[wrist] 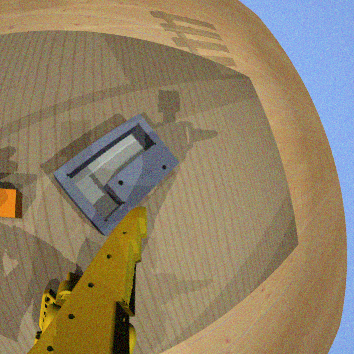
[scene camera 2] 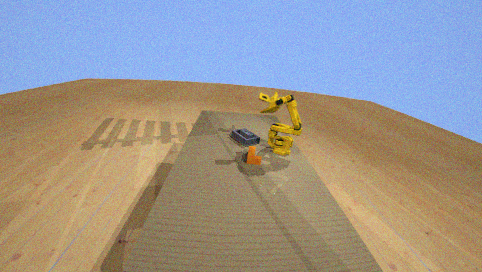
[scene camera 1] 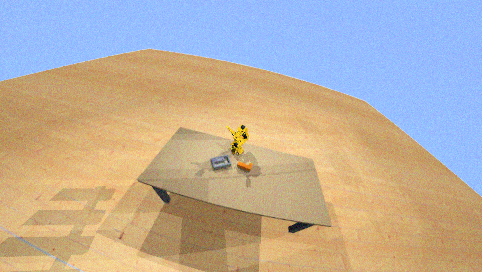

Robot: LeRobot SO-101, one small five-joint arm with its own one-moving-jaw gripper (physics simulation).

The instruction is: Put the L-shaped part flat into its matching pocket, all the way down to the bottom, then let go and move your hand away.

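Places are measured from the arm's base along level axes (x back, y right, z up), in centimetres.
Where they show: hand, its tool point: (wrist: 145,218) (scene camera 2: 260,111) (scene camera 1: 230,144); arm's base, origin of its link: (scene camera 2: 276,149) (scene camera 1: 236,152).
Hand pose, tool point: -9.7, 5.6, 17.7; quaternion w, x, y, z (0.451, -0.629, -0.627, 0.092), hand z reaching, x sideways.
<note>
Things, the pixels of their centre, and the offset from my tool point, as dx, dy, dz. Level surfaces: height alone.
- orange L-shaped part, middle of its body: (scene camera 2: 254,155) (scene camera 1: 244,165) -2.9, -14.9, -16.2
- blue-grey block, middle of its body: (wrist: 118,170) (scene camera 2: 245,136) (scene camera 1: 221,162) -5.9, +4.1, -15.8
- table, height of its surface: dz -17.7
The orange L-shaped part (scene camera 1: 244,166) (scene camera 2: 253,157) (wrist: 7,202) appears to lie flat on the table, with one end showing at the left edge of the wrist view. The blue-grey block (scene camera 1: 214,165) (scene camera 2: 251,142) (wrist: 159,160) lies beside it, and its L-shaped pocket (wrist: 112,161) is empty. My gripper (scene camera 1: 229,132) (scene camera 2: 268,103) is fully open and empty, raised well above the table and apart from the part and the block. In the wrist view one notched jaw shows, its tip drawn over the block's near edge; the moving jaw is out of the picture.
The yellow arm's base (scene camera 1: 237,150) (scene camera 2: 281,145) stands near the table's back edge, close to the part and the block. The table (scene camera 1: 280,195) (scene camera 2: 200,225) (wrist: 240,190) carries several shadows, and its edges drop to the wooden floor (scene camera 1: 390,220).
</note>
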